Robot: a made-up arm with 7 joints.
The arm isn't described. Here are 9 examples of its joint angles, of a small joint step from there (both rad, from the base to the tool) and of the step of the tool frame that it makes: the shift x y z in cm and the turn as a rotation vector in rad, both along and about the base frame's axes.
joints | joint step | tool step
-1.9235 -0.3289 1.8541 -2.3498 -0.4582 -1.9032 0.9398 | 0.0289 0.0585 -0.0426 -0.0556 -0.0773 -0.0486 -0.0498 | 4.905 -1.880 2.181 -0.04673 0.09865 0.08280
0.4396 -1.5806 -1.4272 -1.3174 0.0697 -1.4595 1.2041 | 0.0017 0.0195 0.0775 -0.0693 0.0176 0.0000 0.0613 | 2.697 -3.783 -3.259 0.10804 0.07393 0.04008
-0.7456 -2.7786 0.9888 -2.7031 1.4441 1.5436 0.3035 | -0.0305 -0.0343 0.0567 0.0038 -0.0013 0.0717 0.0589 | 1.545 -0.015 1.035 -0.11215 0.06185 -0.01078
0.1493 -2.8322 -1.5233 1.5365 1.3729 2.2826 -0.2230 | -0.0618 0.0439 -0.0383 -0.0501 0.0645 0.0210 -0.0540 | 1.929 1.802 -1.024 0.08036 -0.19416 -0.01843
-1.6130 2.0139 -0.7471 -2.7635 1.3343 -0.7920 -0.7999 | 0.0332 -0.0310 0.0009 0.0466 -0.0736 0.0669 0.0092 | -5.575 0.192 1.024 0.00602 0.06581 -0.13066
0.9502 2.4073 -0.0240 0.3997 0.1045 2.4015 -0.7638 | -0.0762 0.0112 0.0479 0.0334 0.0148 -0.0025 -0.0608 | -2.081 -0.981 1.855 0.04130 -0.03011 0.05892
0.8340 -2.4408 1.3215 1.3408 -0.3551 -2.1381 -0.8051 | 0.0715 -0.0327 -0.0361 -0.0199 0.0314 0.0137 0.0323 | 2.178 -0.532 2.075 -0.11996 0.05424 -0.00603
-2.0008 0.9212 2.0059 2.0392 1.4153 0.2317 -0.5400 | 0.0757 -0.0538 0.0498 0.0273 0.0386 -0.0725 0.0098 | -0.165 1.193 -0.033 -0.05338 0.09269 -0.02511
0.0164 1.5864 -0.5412 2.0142 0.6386 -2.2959 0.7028 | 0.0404 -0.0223 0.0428 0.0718 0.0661 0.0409 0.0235 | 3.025 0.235 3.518 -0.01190 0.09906 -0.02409
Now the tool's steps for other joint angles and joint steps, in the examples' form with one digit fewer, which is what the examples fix.
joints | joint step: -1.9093 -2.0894 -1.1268 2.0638 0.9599 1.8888 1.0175 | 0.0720 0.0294 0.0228 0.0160 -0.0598 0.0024 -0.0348
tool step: -2.04 -4.02 0.97 -0.0915 0.0164 -0.0482
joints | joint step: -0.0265 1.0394 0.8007 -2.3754 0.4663 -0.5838 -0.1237 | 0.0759 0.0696 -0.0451 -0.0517 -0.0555 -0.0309 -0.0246
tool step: 5.91 1.65 -2.73 -0.0091 0.1300 0.0659
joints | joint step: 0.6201 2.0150 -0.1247 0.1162 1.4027 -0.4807 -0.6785 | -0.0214 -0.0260 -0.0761 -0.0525 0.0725 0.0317 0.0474
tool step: 7.23 -1.04 0.75 -0.0829 -0.0666 0.1566
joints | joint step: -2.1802 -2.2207 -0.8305 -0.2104 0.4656 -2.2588 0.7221 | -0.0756 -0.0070 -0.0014 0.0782 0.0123 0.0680 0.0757
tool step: 2.04 2.48 -3.82 0.1331 -0.0650 0.0297
